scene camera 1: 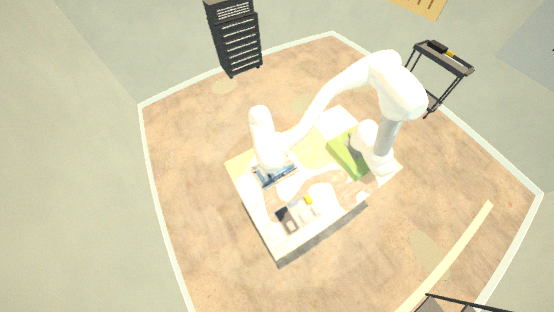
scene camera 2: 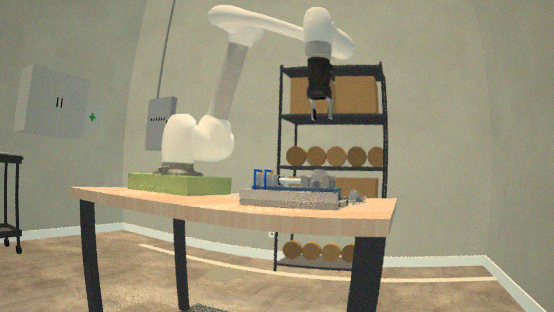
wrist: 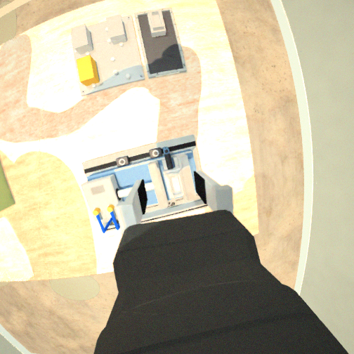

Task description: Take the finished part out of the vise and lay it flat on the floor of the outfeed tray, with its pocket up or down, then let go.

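Observation:
The finished part, a pale block with a rectangular pocket facing up, sits between the jaws of the blue and grey vise. My gripper is open and empty, pointing down high above the vise; in the wrist view its fingers appear on either side of the part. In scene camera 1 the arm hides the gripper and much of the vise. The dark-floored outfeed tray lies apart from the vise and holds another pale block near one end.
Beside the tray is a pale plate with two grey blocks and a yellow block. Blue hook-shaped pieces stand at the vise's end. The arm stands on a green base.

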